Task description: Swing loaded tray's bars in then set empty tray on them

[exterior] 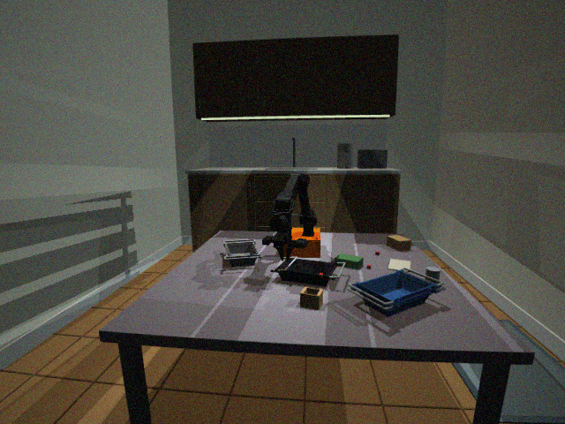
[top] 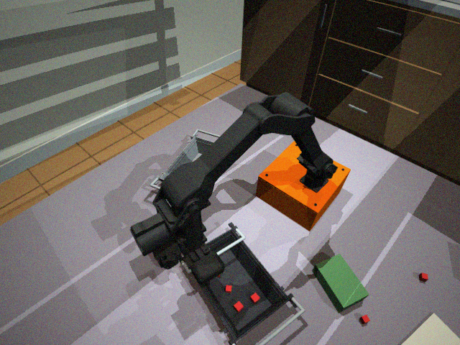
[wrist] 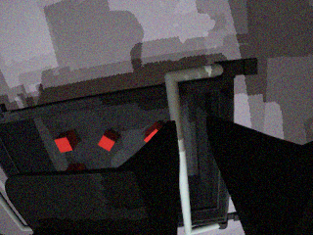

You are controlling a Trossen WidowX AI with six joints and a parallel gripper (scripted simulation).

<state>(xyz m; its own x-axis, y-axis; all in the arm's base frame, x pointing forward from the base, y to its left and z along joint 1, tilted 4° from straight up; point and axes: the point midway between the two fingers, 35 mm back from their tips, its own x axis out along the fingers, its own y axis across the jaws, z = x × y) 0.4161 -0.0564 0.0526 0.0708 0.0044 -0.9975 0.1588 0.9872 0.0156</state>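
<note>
The tray is 24 cm behind my gripper tip, 28 cm to the right of it and 5 cm below it. Also, from my gripper tip: green block (25 cm behind, 28 cm to the left, 7 cm below); then brown box (19 cm ahead, 13 cm to the left, 8 cm below); then white sheet (28 cm behind, 53 cm to the left, 9 cm below).
</note>
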